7 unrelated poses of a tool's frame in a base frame.
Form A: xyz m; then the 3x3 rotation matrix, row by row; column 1 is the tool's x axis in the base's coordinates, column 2 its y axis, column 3 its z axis. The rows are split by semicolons.
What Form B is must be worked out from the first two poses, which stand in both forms.
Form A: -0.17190, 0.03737, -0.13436; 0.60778, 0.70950, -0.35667; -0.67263, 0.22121, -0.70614; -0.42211, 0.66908, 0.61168
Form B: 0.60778, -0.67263, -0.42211, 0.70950, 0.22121, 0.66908, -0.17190, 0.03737, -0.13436
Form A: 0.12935, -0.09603, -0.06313; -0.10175, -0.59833, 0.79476; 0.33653, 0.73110, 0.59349; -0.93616, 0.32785, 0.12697
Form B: -0.10175, 0.33653, -0.93616, -0.59833, 0.73110, 0.32785, 0.12935, -0.09603, -0.06313
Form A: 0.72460, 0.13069, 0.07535; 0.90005, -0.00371, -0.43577; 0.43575, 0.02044, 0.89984; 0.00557, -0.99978, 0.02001
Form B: 0.90005, 0.43575, 0.00557, -0.00371, 0.02044, -0.99978, 0.72460, 0.13069, 0.07535
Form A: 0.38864, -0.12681, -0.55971; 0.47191, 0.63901, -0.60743; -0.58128, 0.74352, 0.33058; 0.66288, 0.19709, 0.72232
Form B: 0.47191, -0.58128, 0.66288, 0.63901, 0.74352, 0.19709, 0.38864, -0.12681, -0.55971
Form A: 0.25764, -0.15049, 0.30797; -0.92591, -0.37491, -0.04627; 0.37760, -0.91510, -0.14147; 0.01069, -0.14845, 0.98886
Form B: -0.92591, 0.37760, 0.01069, -0.37491, -0.91510, -0.14845, 0.25764, -0.15049, 0.30797
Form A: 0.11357, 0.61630, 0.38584; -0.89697, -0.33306, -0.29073; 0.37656, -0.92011, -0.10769; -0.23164, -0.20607, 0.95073
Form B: -0.89697, 0.37656, -0.23164, -0.33306, -0.92011, -0.20607, 0.11357, 0.61630, 0.38584
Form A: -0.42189, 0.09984, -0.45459; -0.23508, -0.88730, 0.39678; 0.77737, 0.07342, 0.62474; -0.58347, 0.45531, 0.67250
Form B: -0.23508, 0.77737, -0.58347, -0.88730, 0.07342, 0.45531, -0.42189, 0.09984, -0.45459
